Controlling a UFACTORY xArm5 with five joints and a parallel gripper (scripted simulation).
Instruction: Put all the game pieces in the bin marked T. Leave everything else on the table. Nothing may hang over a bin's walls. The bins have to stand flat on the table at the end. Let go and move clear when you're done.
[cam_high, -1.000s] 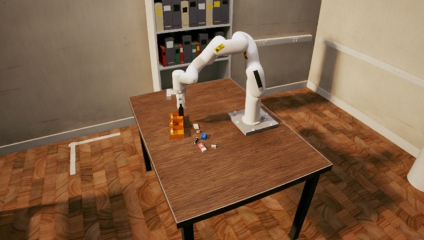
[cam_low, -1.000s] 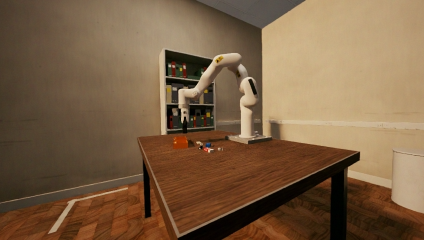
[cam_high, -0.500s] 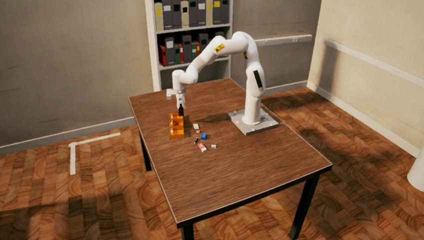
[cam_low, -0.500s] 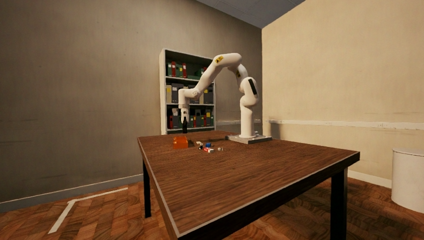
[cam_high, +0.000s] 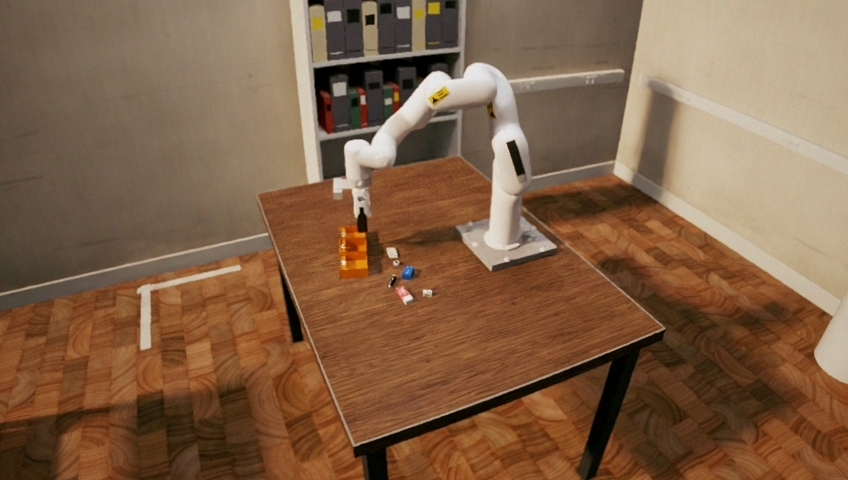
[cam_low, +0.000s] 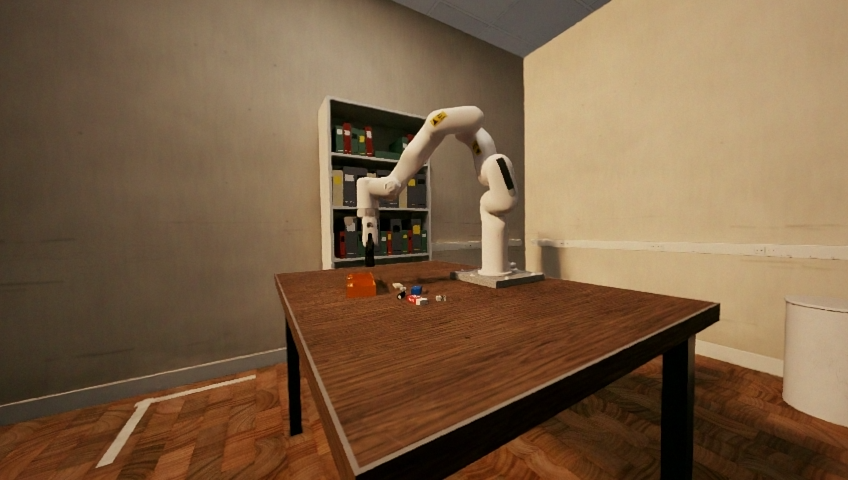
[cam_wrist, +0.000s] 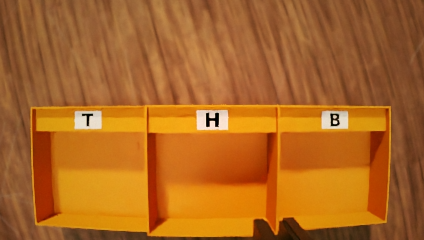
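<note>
The white die lies 8 cm below my hand, 7 cm to the left of it and 7 cm behind it. The rest, counted from my hand: black piece: 21 cm to the left, 8 cm below, 1 cm behind; blue piece: 19 cm to the left, 8 cm below, 8 cm behind; orange block: 7 cm below, 4 cm ahead, 2 cm to the left.
</note>
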